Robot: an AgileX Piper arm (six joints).
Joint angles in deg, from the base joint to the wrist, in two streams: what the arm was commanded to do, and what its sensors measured. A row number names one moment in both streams.
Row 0, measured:
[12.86 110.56 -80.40 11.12 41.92 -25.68]
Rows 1 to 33, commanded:
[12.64 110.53 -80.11 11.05 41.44 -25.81]
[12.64 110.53 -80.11 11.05 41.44 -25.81]
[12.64 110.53 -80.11 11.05 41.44 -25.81]
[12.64 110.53 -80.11 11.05 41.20 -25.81]
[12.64 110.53 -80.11 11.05 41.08 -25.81]
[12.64 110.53 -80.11 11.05 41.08 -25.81]
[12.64 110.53 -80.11 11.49 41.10 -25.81]
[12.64 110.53 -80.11 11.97 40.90 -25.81]
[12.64 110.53 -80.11 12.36 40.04 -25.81]
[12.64 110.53 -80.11 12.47 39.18 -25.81]
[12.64 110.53 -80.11 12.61 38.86 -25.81]
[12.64 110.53 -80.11 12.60 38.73 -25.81]
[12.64 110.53 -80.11 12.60 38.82 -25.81]
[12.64 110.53 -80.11 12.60 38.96 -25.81]
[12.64 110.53 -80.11 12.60 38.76 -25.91]
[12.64 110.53 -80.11 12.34 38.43 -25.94]
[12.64 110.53 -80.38 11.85 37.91 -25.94]
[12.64 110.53 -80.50 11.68 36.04 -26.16]
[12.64 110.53 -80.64 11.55 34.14 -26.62]
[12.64 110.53 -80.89 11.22 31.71 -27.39]
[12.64 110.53 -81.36 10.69 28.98 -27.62]
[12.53 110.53 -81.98 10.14 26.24 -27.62]
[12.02 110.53 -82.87 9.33 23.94 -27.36]
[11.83 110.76 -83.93 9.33 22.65 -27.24]
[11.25 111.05 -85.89 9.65 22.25 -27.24]
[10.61 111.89 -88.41 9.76 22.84 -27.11]
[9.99 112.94 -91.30 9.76 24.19 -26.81]
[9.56 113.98 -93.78 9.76 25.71 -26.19]
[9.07 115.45 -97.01 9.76 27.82 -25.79]
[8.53 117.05 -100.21 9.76 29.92 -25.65]
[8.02 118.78 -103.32 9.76 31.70 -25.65]
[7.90 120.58 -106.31 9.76 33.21 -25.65]
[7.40 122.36 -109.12 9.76 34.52 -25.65]
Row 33, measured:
[9.08 116.58 -99.54 10.17 28.86 -25.99]
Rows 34 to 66, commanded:
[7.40 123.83 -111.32 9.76 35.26 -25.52]
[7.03 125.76 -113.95 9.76 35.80 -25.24]
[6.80 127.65 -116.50 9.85 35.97 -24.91]
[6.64 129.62 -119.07 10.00 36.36 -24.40]
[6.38 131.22 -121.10 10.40 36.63 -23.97]
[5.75 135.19 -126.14 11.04 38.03 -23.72]
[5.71 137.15 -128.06 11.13 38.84 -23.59]
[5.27 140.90 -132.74 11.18 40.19 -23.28]
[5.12 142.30 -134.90 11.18 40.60 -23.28]
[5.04 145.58 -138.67 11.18 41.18 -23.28]
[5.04 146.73 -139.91 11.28 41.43 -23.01]
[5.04 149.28 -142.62 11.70 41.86 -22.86]
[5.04 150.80 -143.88 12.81 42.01 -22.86]
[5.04 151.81 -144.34 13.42 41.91 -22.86]
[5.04 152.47 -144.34 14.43 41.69 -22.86]
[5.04 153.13 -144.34 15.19 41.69 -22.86]
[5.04 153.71 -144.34 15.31 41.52 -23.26]
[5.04 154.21 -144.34 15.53 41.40 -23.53]
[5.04 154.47 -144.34 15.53 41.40 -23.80]
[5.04 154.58 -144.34 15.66 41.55 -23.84]
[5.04 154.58 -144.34 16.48 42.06 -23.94]
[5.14 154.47 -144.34 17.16 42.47 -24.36]
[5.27 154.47 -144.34 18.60 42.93 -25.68]
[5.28 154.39 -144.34 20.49 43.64 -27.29]
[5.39 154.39 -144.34 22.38 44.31 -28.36]
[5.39 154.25 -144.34 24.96 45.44 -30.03]
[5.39 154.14 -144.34 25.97 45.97 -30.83]
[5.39 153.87 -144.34 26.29 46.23 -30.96]
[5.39 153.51 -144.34 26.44 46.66 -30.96]
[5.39 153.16 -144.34 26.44 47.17 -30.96]
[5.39 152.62 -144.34 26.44 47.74 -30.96]
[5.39 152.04 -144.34 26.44 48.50 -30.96]
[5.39 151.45 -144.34 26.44 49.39 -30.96]
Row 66, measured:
[5.38 154.48 -143.85 25.06 46.75 -30.22]
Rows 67 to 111, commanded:
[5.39 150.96 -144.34 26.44 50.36 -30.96]
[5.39 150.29 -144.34 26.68 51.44 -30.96]
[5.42 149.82 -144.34 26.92 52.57 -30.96]
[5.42 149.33 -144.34 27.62 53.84 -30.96]
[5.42 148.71 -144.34 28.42 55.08 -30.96]
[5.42 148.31 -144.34 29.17 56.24 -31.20]
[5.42 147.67 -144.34 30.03 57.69 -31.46]
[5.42 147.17 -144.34 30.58 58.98 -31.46]
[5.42 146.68 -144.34 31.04 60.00 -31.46]
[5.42 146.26 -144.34 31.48 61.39 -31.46]
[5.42 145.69 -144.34 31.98 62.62 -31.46]
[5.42 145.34 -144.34 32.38 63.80 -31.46]
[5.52 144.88 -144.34 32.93 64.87 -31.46]
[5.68 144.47 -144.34 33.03 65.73 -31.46]
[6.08 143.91 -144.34 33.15 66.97 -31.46]
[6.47 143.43 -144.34 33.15 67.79 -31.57]
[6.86 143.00 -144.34 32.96 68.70 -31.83]
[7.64 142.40 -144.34 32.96 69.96 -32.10]
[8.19 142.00 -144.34 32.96 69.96 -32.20]
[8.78 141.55 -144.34 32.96 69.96 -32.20]
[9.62 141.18 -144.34 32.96 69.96 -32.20]
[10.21 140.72 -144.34 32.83 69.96 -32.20]
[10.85 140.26 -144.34 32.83 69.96 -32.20]
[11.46 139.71 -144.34 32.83 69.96 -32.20]
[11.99 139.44 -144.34 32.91 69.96 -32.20]
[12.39 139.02 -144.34 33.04 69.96 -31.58]
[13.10 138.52 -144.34 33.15 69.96 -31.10]
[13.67 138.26 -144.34 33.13 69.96 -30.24]
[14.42 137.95 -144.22 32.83 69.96 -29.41]
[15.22 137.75 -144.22 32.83 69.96 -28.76]
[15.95 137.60 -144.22 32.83 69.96 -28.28]
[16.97 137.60 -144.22 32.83 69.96 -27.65]
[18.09 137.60 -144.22 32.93 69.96 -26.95]
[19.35 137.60 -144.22 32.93 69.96 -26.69]
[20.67 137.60 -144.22 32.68 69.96 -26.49]
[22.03 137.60 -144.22 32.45 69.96 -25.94]
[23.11 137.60 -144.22 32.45 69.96 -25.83]
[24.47 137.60 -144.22 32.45 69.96 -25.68]
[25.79 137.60 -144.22 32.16 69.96 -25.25]
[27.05 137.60 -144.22 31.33 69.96 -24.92]
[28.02 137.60 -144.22 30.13 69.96 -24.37]
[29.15 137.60 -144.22 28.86 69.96 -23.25]
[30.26 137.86 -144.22 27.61 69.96 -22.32]
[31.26 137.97 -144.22 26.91 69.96 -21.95]
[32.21 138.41 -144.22 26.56 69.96 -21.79]
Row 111, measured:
[27.33 138.18 -144.04 24.75 69.97 -23.79]
